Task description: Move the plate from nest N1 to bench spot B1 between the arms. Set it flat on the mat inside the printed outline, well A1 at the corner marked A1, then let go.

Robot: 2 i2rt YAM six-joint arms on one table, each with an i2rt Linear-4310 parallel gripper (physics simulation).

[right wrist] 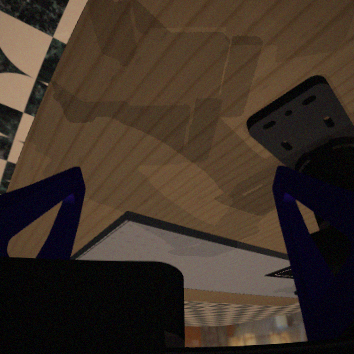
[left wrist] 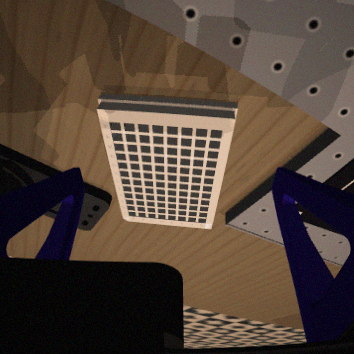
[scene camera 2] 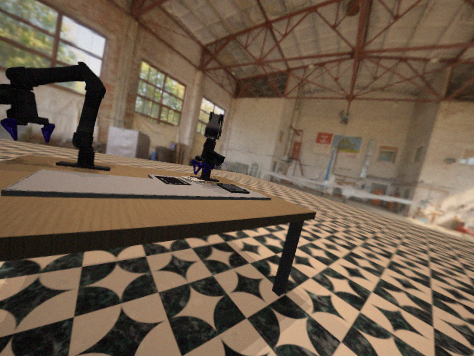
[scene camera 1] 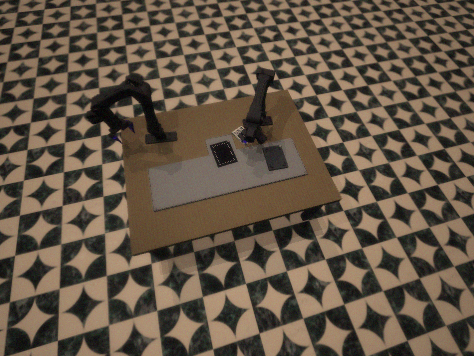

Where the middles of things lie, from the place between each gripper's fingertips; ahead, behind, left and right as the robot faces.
Labels:
Right now my right hand is 60 mm short of the well plate (left wrist: 167,155), 700 mm to the right of it and 80 mm above it.
I see my left gripper 60 mm past the well plate, 50 mm above it and 20 mm to the left of it.

